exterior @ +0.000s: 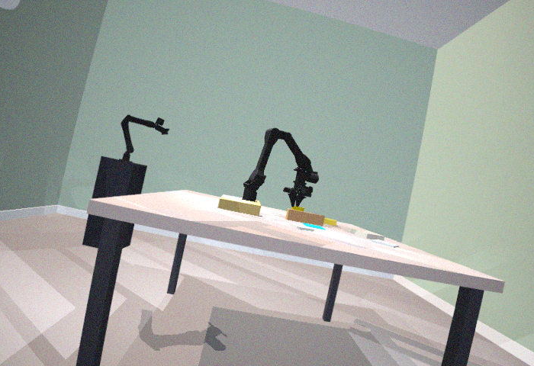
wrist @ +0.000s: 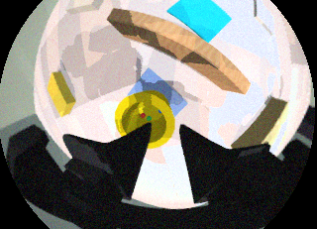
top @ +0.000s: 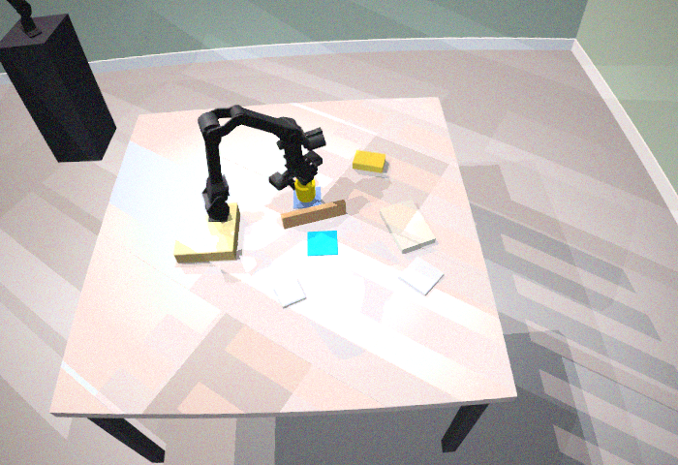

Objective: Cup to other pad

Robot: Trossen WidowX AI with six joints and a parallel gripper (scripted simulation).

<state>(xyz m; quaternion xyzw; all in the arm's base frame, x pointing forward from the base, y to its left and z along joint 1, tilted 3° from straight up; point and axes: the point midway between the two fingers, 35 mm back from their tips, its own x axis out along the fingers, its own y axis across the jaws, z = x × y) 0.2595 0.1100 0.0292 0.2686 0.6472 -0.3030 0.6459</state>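
The yellow cup is 3 cm below my gripper tip, 2 cm ahead of it and 1 cm to the left of it. Also, from my gripper tip: cyan pad 19 cm to the right, 9 cm ahead, 7 cm below; yellow block 25 cm ahead, 18 cm to the left, 5 cm below; wooden bar 9 cm to the right, 5 cm below, 5 cm ahead.
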